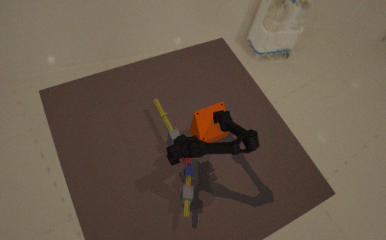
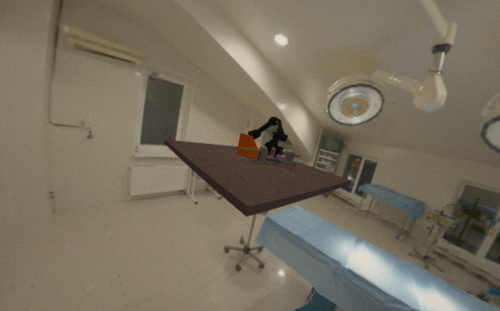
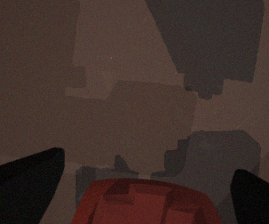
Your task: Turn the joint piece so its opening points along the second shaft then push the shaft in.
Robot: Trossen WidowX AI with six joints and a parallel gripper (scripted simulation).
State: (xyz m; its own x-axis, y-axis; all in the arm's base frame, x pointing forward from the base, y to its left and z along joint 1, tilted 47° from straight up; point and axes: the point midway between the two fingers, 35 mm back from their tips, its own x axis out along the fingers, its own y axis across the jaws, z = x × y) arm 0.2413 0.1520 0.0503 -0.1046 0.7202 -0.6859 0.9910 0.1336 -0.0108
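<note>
The red square joint piece lies 2 cm to the left of my gripper tip and 4 cm above it.
</note>
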